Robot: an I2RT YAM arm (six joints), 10 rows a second.
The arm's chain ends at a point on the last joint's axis. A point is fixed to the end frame.
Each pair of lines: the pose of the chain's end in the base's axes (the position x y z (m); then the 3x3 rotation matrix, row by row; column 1 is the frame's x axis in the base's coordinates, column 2 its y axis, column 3 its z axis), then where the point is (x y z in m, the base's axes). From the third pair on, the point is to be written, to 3 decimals.
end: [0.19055 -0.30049 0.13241], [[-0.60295 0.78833 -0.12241], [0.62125 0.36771 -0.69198], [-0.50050 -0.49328 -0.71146]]
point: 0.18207 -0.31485 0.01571
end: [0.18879 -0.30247 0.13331], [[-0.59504 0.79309 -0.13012], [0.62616 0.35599 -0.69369], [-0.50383 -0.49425 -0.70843]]
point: 0.18023 -0.31726 0.01667
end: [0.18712 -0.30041 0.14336], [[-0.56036 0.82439 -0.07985], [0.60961 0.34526 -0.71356], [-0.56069 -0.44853 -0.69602]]
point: 0.187 -0.318 0.027
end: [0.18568 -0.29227 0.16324], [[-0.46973 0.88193 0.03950], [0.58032 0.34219 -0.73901], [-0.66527 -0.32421 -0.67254]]
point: 0.204 -0.314 0.049
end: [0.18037 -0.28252 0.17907], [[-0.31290 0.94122 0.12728], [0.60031 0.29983 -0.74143], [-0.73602 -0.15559 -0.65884]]
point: 0.218 -0.306 0.070
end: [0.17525 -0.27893 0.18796], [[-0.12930 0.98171 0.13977], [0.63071 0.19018 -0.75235], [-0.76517 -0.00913 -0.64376]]
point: 0.226 -0.307 0.085
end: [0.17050 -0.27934 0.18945], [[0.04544 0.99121 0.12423], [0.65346 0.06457 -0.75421], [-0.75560 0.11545 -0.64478]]
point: 0.230 -0.312 0.093
